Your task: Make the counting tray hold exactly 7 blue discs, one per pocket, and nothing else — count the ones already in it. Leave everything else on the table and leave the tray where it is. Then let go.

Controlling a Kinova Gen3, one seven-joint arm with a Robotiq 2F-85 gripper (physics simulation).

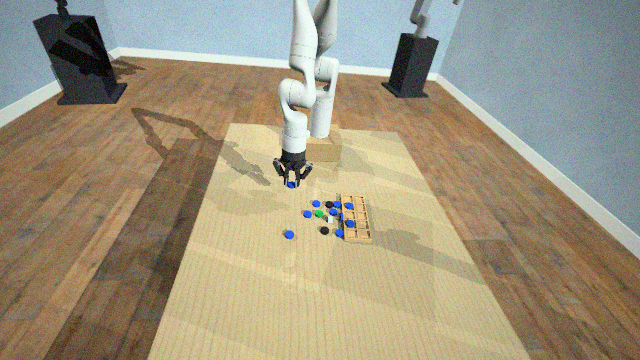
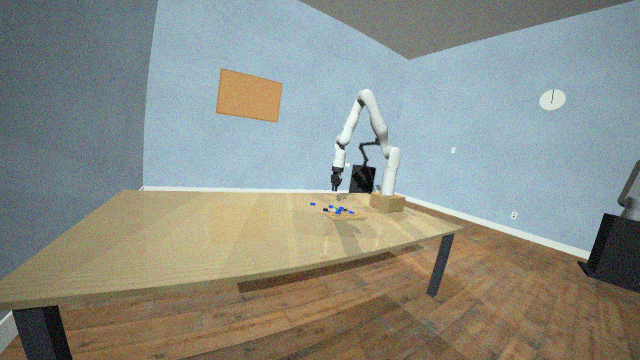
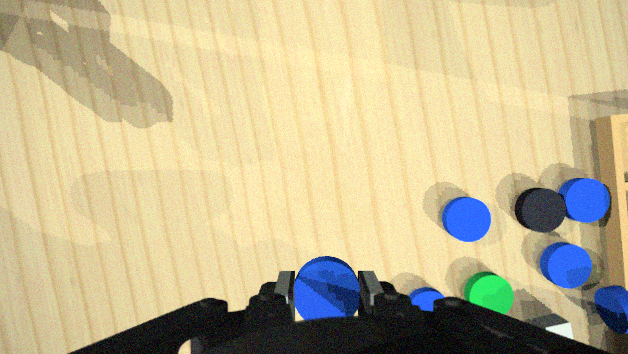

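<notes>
My gripper point(image 1: 291, 183) point(image 2: 334, 189) point(image 3: 326, 292) is shut on a blue disc, held above the table left of the loose pieces. The wooden counting tray point(image 1: 358, 241) point(image 2: 356, 217) point(image 3: 605, 150) has two columns of pockets; one blue disc point(image 1: 349, 205) and another blue disc point(image 1: 350, 223) show in its left column. A blue disc point(image 1: 342, 216) point(image 3: 612, 307) looks tilted against the tray's left wall. Another blue disc point(image 1: 337, 204) point(image 3: 585, 200) and a blue disc point(image 1: 340, 233) lie close beside that wall. A blue disc point(image 1: 333, 212) point(image 3: 566, 265) lies slightly further left.
More blue discs point(image 1: 316, 203) point(image 3: 467, 219), point(image 1: 307, 214) point(image 3: 427, 299), point(image 1: 289, 234) lie left. A black disc point(image 1: 329, 204) point(image 3: 541, 210), another black disc point(image 1: 325, 230), a green disc point(image 1: 319, 213) point(image 3: 489, 294) and a white block point(image 1: 330, 219) point(image 3: 559, 329) lie among them.
</notes>
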